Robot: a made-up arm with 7 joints.
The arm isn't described. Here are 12 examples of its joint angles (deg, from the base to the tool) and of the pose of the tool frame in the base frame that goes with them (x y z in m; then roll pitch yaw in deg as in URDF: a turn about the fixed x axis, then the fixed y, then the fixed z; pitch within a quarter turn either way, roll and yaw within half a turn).
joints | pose
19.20 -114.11 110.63 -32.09 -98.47 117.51 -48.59 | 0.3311 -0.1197 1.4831 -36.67 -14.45 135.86
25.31 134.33 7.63 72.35 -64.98 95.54 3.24 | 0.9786 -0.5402 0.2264 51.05 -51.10 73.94
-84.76 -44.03 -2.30 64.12 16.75 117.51 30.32 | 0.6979 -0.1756 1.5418 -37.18 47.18 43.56
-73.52 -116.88 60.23 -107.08 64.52 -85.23 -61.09 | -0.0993 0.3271 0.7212 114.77 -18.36 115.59
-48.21 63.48 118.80 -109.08 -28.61 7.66 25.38 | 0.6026 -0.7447 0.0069 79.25 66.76 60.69
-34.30 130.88 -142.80 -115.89 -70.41 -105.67 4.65 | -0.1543 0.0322 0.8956 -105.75 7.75 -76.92
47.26 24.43 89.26 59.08 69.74 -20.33 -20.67 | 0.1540 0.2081 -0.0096 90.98 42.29 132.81
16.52 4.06 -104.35 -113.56 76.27 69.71 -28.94 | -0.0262 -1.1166 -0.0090 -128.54 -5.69 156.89
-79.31 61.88 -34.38 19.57 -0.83 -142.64 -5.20 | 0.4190 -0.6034 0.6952 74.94 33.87 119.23
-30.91 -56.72 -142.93 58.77 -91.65 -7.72 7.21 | 0.4848 -0.0998 0.0628 -150.25 57.88 -155.44
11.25 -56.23 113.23 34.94 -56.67 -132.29 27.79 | -0.0867 0.5908 0.3843 147.51 -22.43 -45.44
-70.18 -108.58 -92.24 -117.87 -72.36 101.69 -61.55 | 0.4969 1.1069 0.4654 -167.17 29.85 -51.82
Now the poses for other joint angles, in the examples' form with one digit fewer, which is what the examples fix.
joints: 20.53 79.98 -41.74 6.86 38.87 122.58 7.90
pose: 0.914 -0.394 0.989 112.5 72.1 165.8
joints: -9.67 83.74 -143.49 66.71 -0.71 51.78 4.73
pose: -0.783 0.046 0.948 22.2 11.7 -102.1
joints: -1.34 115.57 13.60 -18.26 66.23 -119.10 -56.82
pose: 0.320 -0.246 0.484 131.9 -68.7 155.8
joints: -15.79 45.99 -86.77 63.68 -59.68 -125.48 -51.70
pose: -0.181 -0.530 0.318 173.4 6.6 30.8
